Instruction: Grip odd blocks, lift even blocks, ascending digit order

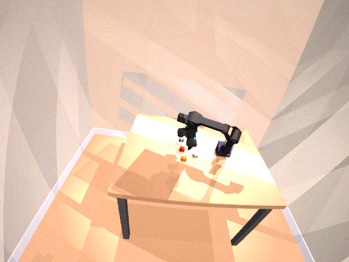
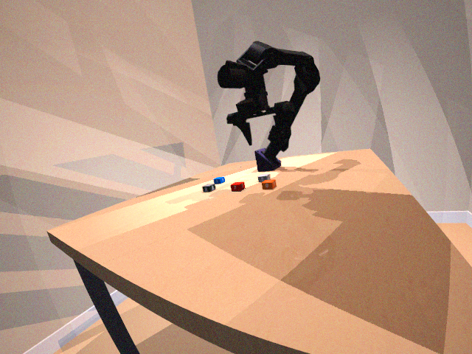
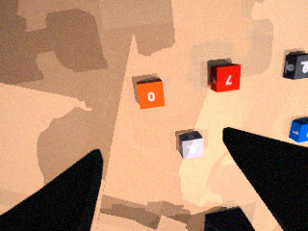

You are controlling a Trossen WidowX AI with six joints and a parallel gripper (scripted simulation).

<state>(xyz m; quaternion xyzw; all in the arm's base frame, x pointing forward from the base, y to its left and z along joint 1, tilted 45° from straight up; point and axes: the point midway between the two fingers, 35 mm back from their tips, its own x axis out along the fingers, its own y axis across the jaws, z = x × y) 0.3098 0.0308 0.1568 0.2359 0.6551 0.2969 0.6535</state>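
The orange block lies 1 cm ahead of my gripper tip and 12 cm below it. Round my gripper tip: red block: 2 cm ahead, 10 cm to the right, 12 cm below; dark block: 3 cm ahead, 21 cm to the right, 12 cm below; grey block: 8 cm behind, 6 cm to the right, 12 cm below.
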